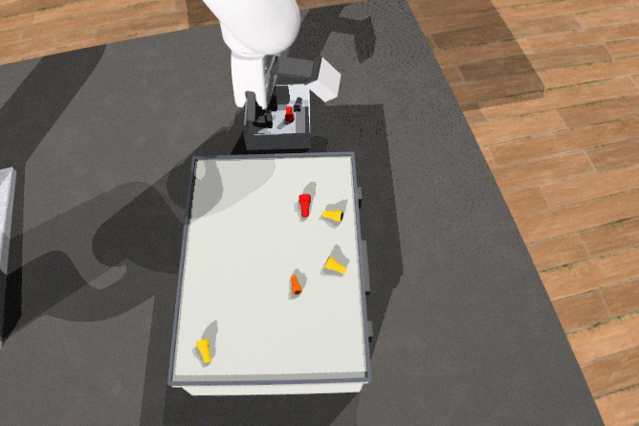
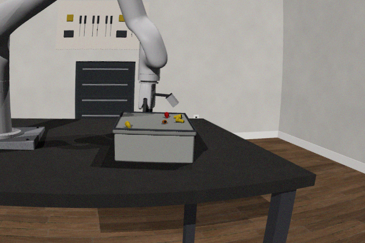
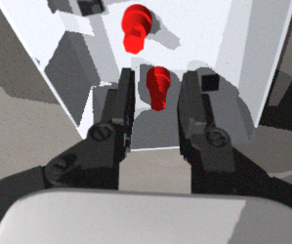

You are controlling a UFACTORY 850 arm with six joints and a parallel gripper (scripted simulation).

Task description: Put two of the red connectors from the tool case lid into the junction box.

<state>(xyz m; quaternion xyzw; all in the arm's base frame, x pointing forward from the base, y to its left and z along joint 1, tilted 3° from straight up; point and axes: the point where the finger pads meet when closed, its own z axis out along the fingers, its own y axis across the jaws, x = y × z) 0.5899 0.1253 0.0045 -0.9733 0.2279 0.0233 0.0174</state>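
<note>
My hand is 30 mm above the steel junction box, 20 mm short of it and 10 mm to the left of it. From my hand the other things lie so: tool case (280 mm to the right, 50 mm behind, 30 mm above); orange connector (320 mm to the right, 60 mm above, 30 mm behind).
</note>
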